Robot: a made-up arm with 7 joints.
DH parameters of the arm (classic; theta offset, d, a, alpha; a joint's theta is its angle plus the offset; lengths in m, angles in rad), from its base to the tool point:
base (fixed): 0 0.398 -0.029 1.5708
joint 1: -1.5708 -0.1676 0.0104 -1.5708
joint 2: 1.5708 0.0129 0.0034 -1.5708
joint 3: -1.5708 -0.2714 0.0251 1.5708
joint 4: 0 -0.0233 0.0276 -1.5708
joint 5: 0 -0.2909 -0.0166 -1.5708
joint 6: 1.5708 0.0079 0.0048 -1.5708
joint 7: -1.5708 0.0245 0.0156 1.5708
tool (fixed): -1.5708 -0.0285 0 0
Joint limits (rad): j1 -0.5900..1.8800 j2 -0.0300..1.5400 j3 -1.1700..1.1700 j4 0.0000..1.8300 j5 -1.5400..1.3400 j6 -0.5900..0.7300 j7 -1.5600..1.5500
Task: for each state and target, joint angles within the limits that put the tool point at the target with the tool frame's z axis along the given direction. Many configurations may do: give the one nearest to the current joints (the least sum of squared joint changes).
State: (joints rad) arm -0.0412 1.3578 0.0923 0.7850 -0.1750 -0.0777 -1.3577
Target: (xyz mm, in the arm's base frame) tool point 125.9 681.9 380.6 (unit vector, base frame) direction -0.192 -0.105 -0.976
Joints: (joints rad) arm -0.3032 1.3212 0.5056 0.6554 -0.4249 0.1777 -1.4488
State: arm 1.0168 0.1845 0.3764 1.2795 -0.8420 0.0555 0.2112
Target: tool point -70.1 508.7 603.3 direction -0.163 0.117 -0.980
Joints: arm 1.0834 0.9164 1.0319 1.7897 -0.4850 -0.5900 0.6054
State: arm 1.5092 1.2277 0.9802 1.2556 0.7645 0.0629 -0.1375
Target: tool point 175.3 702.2 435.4 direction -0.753 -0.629 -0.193
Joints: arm 1.2291 1.0237 0.9573 0.5493 0.7290 0.6714 0.0956
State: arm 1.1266 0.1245 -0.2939 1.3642 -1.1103 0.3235 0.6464
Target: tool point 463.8 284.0 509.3 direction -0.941 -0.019 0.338
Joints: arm 1.0606 0.2936 -0.1937 1.2173 -1.0594 0.3599 0.9708
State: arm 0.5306 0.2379 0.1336 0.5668 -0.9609 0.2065 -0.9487
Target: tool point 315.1 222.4 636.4 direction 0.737 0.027 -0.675
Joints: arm 1.2507 0.2043 -0.2178 1.4526 -1.3636 0.1761 -1.3073
